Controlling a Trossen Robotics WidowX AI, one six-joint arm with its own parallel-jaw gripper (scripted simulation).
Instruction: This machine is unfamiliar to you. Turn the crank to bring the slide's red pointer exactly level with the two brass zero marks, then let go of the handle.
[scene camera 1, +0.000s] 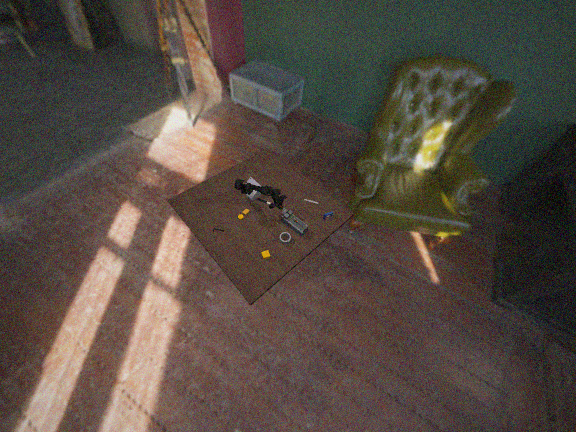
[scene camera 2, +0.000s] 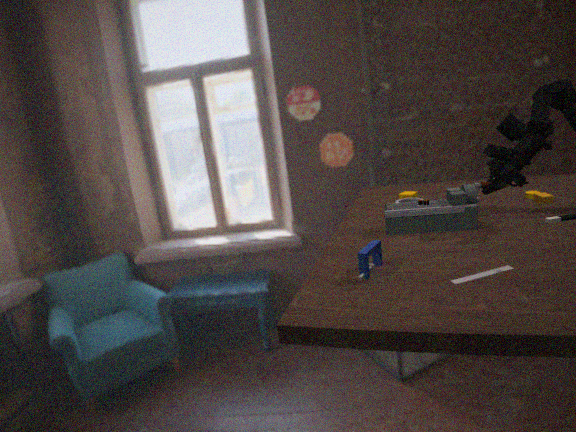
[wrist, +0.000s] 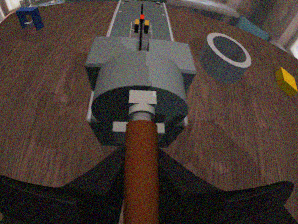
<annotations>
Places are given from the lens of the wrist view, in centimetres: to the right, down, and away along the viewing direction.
gripper (wrist: 139, 151): 0, 2, 10
crank machine (wrist: 129, 57): -1, -4, 10
</annotations>
